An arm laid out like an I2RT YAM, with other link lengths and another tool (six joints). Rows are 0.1 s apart.
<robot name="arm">
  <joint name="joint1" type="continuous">
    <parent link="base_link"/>
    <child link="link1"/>
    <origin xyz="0 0 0.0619" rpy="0 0 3.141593"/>
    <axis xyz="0 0 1"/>
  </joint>
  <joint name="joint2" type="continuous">
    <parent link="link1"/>
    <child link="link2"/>
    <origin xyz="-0.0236 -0.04 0.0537" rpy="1.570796 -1.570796 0"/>
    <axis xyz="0 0 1"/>
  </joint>
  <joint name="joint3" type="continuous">
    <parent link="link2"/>
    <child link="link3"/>
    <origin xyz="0 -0.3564 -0.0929" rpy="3.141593 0 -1.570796"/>
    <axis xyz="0 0 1"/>
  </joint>
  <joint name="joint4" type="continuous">
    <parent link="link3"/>
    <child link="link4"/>
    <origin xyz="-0.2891 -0.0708 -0.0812" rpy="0 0 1.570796"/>
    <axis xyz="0 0 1"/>
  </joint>
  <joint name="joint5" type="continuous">
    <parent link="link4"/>
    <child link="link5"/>
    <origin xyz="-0.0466 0.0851 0.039" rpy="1.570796 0 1.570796"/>
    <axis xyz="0 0 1"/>
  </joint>
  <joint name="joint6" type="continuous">
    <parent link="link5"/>
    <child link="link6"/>
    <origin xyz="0.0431 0 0.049" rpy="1.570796 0 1.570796"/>
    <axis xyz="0 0 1"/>
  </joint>
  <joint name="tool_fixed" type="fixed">
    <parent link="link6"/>
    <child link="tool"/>
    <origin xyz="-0.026 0.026 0.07" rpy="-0.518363 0 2.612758"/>
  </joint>
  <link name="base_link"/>
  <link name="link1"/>
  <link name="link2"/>
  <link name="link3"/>
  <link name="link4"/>
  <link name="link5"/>
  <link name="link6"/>
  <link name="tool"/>
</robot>
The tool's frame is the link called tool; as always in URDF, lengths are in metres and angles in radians. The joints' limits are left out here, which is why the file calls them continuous.
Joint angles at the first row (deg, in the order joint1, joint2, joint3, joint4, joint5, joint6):
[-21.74 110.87 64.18 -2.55 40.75 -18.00]
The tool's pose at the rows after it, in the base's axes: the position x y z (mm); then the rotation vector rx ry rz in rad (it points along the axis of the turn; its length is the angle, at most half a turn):
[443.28 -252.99 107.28 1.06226 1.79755 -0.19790]
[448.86 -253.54 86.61 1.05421 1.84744 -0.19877]
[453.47 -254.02 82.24 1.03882 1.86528 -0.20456]
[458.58 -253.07 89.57 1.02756 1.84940 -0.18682]
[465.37 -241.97 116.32 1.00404 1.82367 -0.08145]
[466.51 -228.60 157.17 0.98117 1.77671 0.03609]
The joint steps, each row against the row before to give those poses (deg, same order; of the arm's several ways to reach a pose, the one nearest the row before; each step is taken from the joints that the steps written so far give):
[0.16 3.72 1.62 1.49 -0.30 -1.86]
[0.15 3.06 0.77 0.68 -0.44 -1.24]
[0.22 1.07 0.69 0.39 0.15 -1.05]
[0.19 -0.55 0.51 0.18 -0.57 0.00]
[0.55 -3.48 0.48 -1.75 -4.32 0.81]
[0.39 -5.31 0.50 -2.89 -4.81 1.46]

